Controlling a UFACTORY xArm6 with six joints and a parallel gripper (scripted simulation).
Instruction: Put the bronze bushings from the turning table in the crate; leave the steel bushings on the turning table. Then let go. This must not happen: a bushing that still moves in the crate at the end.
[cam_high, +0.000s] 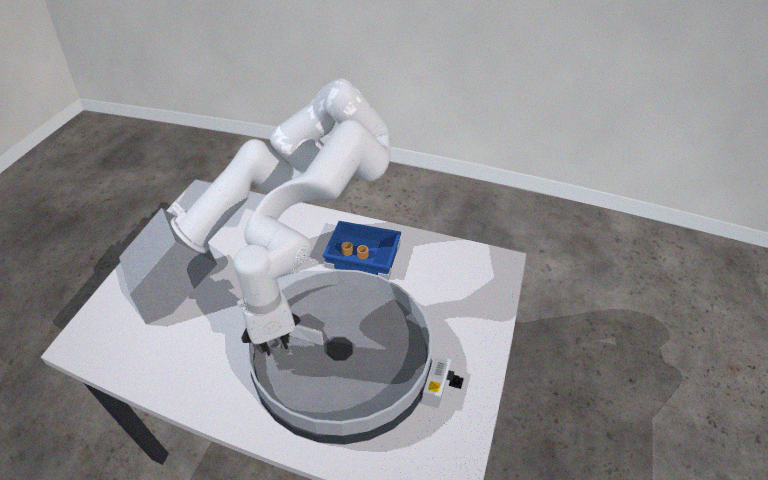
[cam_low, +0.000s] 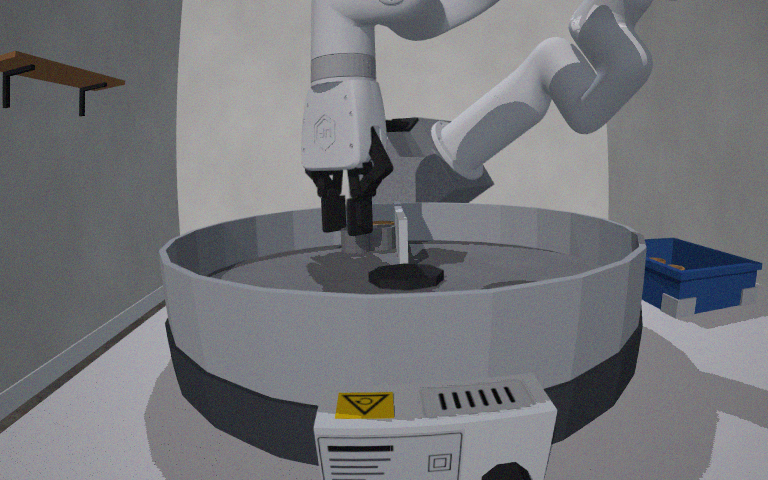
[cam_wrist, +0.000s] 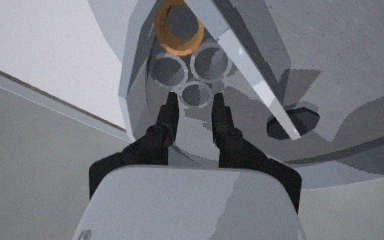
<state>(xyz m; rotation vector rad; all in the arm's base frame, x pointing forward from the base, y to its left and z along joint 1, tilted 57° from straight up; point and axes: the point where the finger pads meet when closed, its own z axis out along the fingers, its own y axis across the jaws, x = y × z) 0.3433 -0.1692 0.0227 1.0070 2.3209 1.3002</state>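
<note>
Right now the turning table is 12 cm ahead of my hand, 9 cm to the left of it and 4 cm below it. From my hand the other things lie so: blue crate: 41 cm to the left, 7 cm below, 3 cm behind.
</note>
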